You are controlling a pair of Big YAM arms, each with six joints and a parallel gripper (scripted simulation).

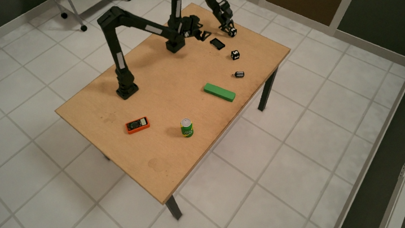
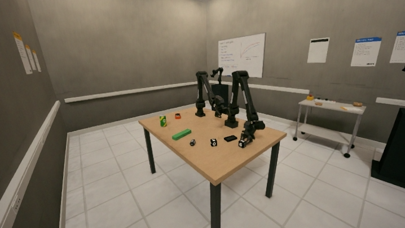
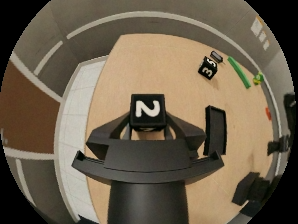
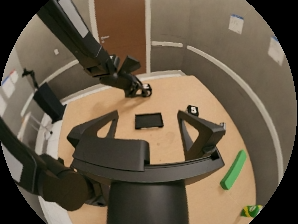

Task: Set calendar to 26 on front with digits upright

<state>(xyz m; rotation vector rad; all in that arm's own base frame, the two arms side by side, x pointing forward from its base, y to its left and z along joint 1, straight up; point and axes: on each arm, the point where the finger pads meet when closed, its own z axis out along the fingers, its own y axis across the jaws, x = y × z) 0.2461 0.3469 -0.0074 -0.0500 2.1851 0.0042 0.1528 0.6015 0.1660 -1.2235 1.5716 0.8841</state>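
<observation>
Now: left hand 14 cm short of the black calendar cube, 18 cm to the left of it and 1 cm above it.
</observation>
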